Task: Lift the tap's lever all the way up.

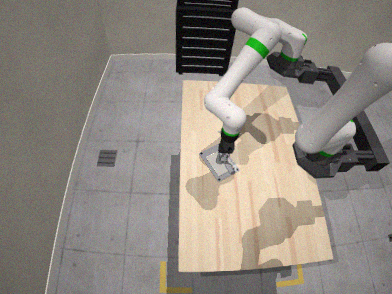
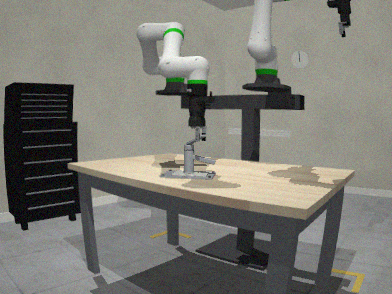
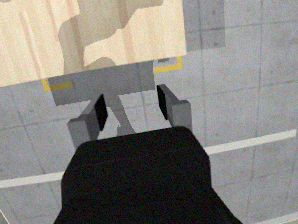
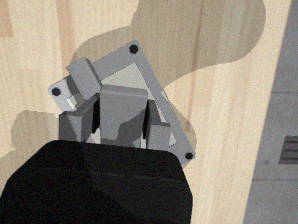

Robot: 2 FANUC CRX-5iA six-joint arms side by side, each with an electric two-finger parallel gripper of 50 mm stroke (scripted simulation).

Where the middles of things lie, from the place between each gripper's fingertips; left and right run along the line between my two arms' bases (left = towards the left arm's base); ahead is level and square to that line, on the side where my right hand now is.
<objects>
I see the lever [image 4: 122, 109] 30 mm to the right of my right hand and 10 mm below it. Round my right hand: grey tap [image 4: 82, 72] 70 mm below, 50 mm to the right, 20 mm behind; then base plate [image 4: 132, 52] 180 mm below, 80 mm to the right, 10 mm behind.
Now: the lever 620 mm to the right of my left hand, 580 mm below it and 440 mm ahead of it. The rest, counted from my left hand: grey tap (640 mm to the right, 630 mm below, 430 mm ahead); base plate (750 mm below, 660 mm to the right, 440 mm ahead).
</objects>
